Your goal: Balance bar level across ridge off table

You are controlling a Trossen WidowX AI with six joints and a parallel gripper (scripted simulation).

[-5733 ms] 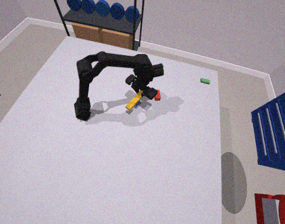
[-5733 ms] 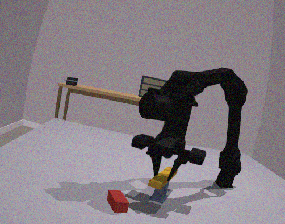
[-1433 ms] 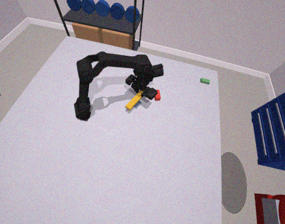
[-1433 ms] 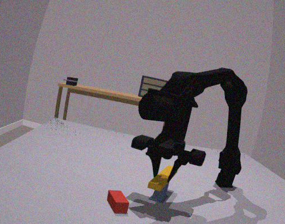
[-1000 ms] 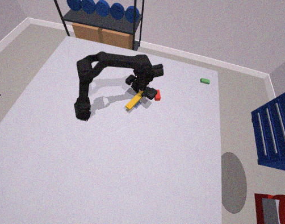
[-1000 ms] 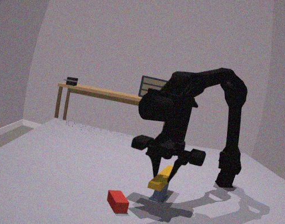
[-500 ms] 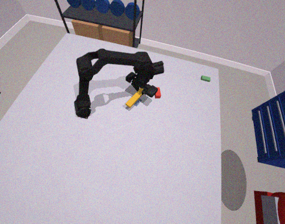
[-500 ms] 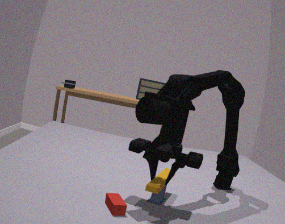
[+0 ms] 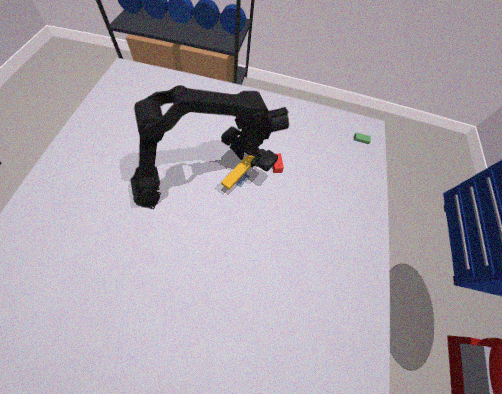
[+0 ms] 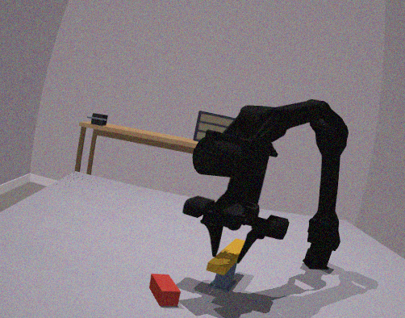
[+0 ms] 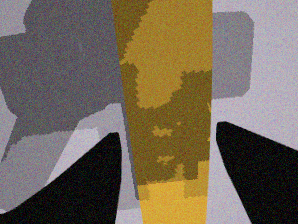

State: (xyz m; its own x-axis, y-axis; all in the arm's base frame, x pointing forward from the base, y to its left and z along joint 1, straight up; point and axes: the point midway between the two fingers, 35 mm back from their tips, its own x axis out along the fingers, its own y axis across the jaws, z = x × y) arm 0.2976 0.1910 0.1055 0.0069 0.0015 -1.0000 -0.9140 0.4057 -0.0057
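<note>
Right now the yellow bar is 10 mm behind my gripper tip and 30 mm to the right of it. From my gripper tip the other things lie so: green block: 440 mm ahead, 310 mm to the left, 60 mm below; then red block: 110 mm ahead, 70 mm to the left, 50 mm below.
</note>
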